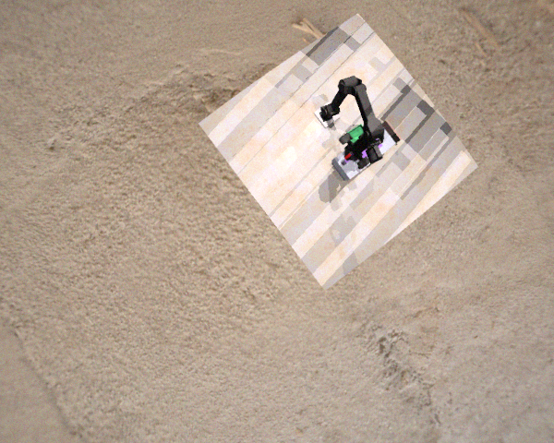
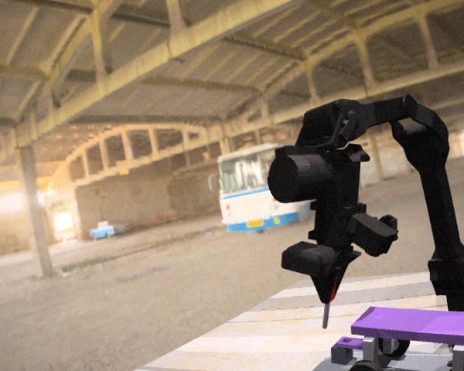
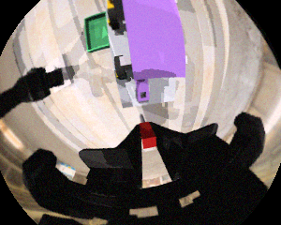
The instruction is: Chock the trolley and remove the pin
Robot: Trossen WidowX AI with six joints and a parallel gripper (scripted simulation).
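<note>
The yellow chock lies 7 cm behind my gripper tip, 23 cm to the left of it and 9 cm below it. Also, from my gripper tip: purple-decked trolley (14 cm to the left, 7 cm below); then grey ramp (14 cm to the left, 13 cm below); then red-headed stop pin (right at my gripper tip).
</note>
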